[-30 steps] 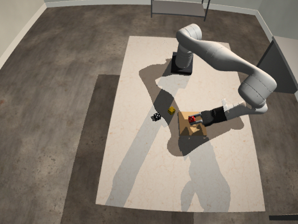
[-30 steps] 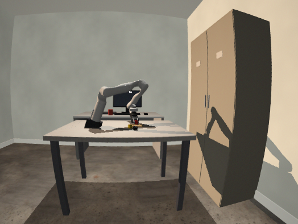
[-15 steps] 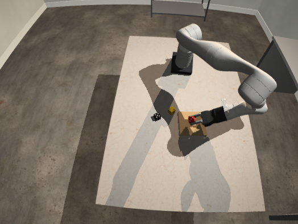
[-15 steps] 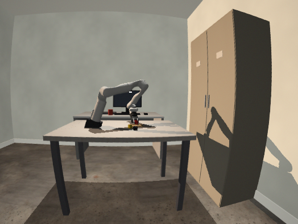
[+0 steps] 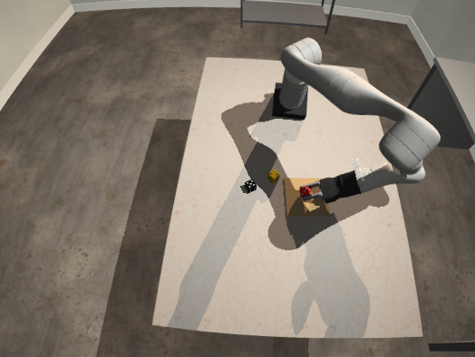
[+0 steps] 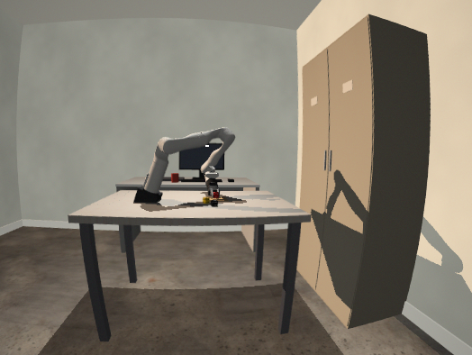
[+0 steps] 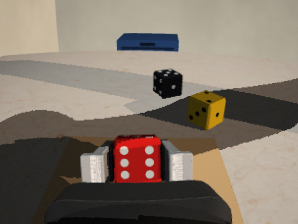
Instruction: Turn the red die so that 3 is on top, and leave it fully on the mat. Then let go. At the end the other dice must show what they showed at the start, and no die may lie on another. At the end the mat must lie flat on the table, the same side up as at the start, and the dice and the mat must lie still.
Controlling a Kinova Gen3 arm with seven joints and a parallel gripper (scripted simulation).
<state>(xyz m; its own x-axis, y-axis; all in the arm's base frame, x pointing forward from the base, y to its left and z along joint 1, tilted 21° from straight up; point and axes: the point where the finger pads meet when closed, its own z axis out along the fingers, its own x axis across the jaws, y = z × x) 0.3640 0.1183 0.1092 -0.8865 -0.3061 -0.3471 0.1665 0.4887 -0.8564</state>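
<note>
My gripper is now right at the red die. The rest, counted from my hand: tan mat (3 cm below); black die (2 cm ahead, 18 cm to the right, 2 cm below); yellow die (4 cm behind, 12 cm to the right, 2 cm below).
</note>
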